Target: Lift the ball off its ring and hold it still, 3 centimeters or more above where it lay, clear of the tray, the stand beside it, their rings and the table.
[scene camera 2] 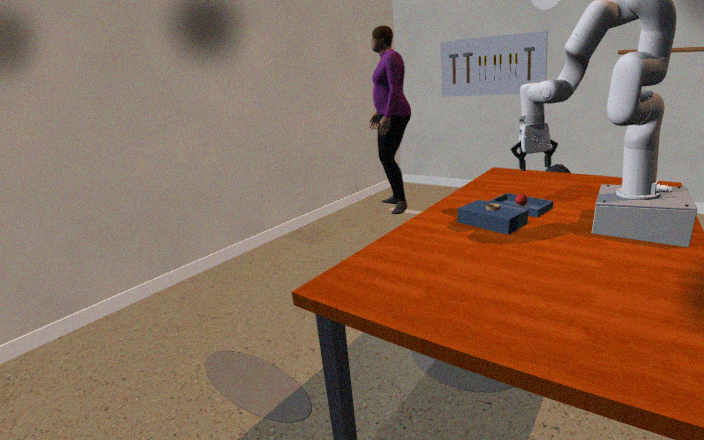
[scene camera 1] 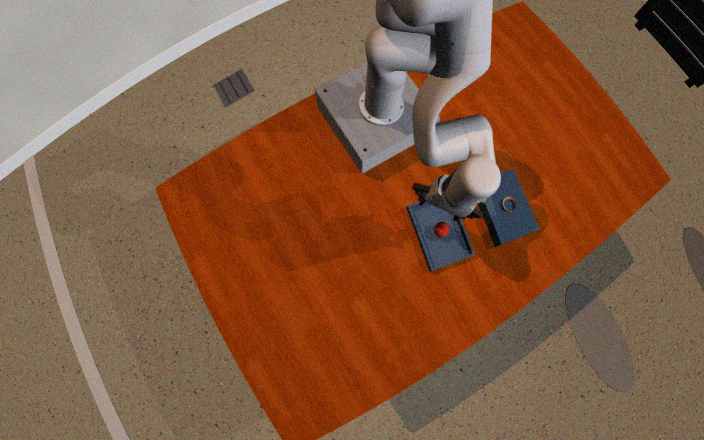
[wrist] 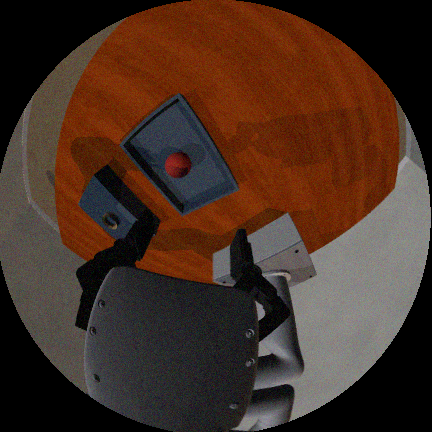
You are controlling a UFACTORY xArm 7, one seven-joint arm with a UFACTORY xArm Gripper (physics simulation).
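Frame: origin at the arm's base, x ahead, y left, z up, level; centimetres.
Seen in the pictures: gripper, fingertip midpoint: [scene camera 2: 535, 168] [scene camera 1: 439, 207] [wrist: 192, 229]; arm's base, link origin: [scene camera 2: 638, 194] [scene camera 1: 381, 105] [wrist: 269, 279].
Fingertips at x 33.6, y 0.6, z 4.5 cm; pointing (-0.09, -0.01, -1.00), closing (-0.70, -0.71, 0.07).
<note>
Offsets run from my fingertips to a thing's top centre. "*": to the spot under its first point. Level surfaces: height alone.
The red ball @(dx +3.8, dy +1.8, dz -9.5 cm) [scene camera 1: 442, 229] [scene camera 2: 520, 199] [wrist: 178, 165] sits inside the shallow blue-grey tray @(dx +3.8, dy +1.8, dz -12.0 cm) [scene camera 1: 447, 255] [scene camera 2: 546, 208] [wrist: 170, 122]. The ring under the ball cannot be made out. The blue-grey stand [scene camera 1: 520, 224] [scene camera 2: 480, 216] [wrist: 93, 198] is a block beside the tray, with a gap between them. My gripper [scene camera 1: 445, 202] [scene camera 2: 535, 167] [wrist: 192, 229] is open and empty, high above the table, with its fingers pointing down. It is apart from the ball. In scene camera 1, the arm's wrist partly hides the gripper and the tray's upper edge.
A tan ring @(* dx +4.5, dy +20.5, dz -8.8 cm) [scene camera 1: 503, 204] [scene camera 2: 493, 209] lies on top of the stand. The grey robot base block [scene camera 1: 345, 121] [scene camera 2: 638, 224] [wrist: 262, 244] stands on the orange table @(dz -14.8 cm) [scene camera 1: 337, 332] [scene camera 2: 519, 290] [wrist: 280, 65]. A person in purple [scene camera 2: 391, 85] stands on the floor beyond the table.
</note>
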